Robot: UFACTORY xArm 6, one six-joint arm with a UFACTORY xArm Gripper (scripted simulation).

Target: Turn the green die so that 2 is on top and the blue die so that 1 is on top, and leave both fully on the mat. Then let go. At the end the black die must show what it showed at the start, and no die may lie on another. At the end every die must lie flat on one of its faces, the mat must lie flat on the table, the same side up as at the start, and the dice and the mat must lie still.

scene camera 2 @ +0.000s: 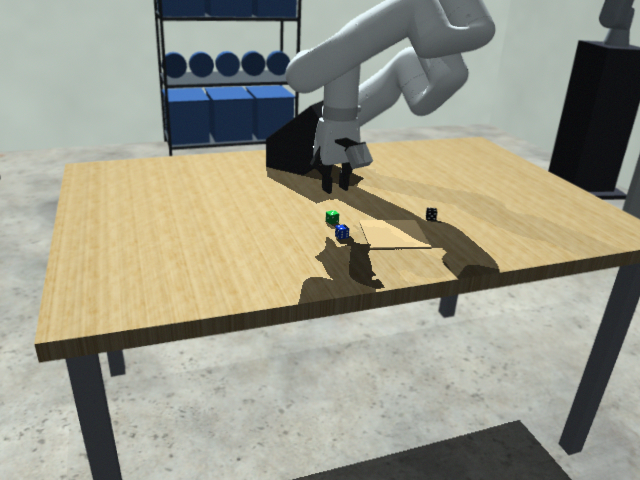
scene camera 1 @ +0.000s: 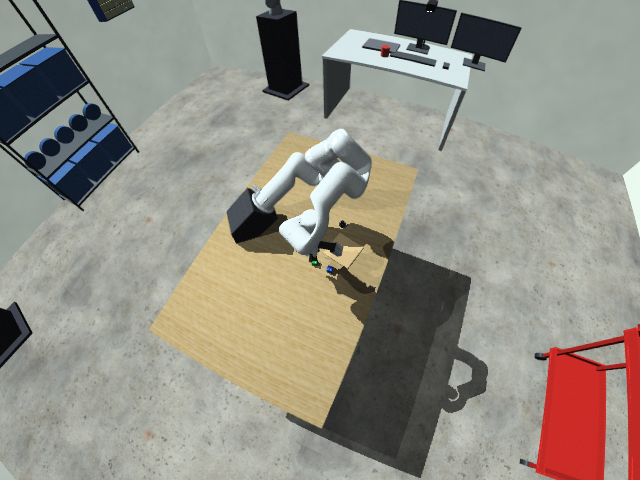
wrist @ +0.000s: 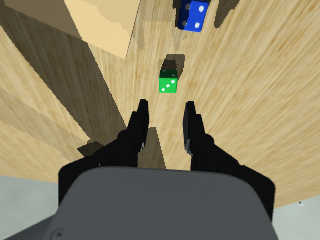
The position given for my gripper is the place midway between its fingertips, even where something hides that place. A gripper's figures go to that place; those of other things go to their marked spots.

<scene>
My gripper (scene camera 2: 335, 190): 1.30 m from the lens. A tan mat (scene camera 2: 380, 234) is 1.29 m from the lens.
</scene>
